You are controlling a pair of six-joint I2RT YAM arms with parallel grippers.
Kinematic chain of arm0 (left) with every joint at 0, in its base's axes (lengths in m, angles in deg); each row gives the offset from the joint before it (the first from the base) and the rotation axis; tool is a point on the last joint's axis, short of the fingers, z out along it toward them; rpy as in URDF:
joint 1: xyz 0 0 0.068 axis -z
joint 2: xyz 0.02 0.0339 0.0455 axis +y
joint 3: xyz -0.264 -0.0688 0 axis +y
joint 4: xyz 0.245 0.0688 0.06 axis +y
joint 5: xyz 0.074 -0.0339 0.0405 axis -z
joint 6: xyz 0.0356 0 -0.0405 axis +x
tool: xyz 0 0 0 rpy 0 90 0
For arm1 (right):
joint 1: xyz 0 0 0.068 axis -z
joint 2: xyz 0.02 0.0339 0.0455 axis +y
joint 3: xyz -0.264 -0.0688 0 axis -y
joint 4: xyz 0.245 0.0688 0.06 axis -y
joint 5: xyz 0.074 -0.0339 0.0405 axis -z
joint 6: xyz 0.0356 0 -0.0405 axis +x
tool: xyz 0 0 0 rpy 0 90 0
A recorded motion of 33 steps. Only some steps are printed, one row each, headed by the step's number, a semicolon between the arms.
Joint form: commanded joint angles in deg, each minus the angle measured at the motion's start. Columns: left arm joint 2, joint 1, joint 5, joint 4, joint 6, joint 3; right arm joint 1, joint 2, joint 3, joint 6, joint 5, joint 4.
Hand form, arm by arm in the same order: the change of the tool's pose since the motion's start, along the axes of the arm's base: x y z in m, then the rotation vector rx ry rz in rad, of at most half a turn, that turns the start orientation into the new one. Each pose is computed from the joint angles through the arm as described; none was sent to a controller.
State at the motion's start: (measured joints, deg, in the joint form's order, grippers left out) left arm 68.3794 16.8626 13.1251 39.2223 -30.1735 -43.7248; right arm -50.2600 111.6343 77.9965 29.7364 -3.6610 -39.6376
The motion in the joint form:
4: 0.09 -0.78 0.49 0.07 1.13 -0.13; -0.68 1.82 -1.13 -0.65 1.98 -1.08
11: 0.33 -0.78 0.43 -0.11 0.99 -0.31; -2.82 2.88 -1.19 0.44 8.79 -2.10
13: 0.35 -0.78 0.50 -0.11 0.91 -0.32; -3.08 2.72 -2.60 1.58 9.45 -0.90
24: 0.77 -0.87 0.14 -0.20 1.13 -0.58; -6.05 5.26 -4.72 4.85 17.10 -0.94
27: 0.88 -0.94 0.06 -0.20 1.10 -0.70; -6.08 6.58 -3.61 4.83 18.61 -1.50
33: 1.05 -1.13 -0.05 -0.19 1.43 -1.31; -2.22 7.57 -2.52 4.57 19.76 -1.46
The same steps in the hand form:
4: 0.0012 0.0024 0.0004 -0.0004 -0.0041 -0.0074; -0.0054 -0.0013 -0.0173 -0.0770 0.0162 0.0140
11: 0.0023 0.0021 0.0006 -0.0009 -0.0055 -0.0048; -0.0142 0.0037 -0.0245 -0.1756 -0.0490 0.0054
13: 0.0024 0.0021 0.0006 -0.0024 -0.0046 -0.0041; -0.0171 0.0020 -0.0292 -0.1798 -0.0542 -0.0121
24: 0.0041 0.0022 0.0005 0.0047 -0.0063 -0.0031; -0.0334 0.0043 -0.0529 -0.3107 -0.1128 -0.0369
27: 0.0046 0.0024 0.0007 0.0057 -0.0066 -0.0008; -0.0309 0.0067 -0.0565 -0.3364 -0.1273 -0.0393
33: 0.0067 0.0026 0.0032 0.0073 -0.0162 -0.0017; -0.0076 -0.0052 -0.0581 -0.3510 -0.1338 -0.1056

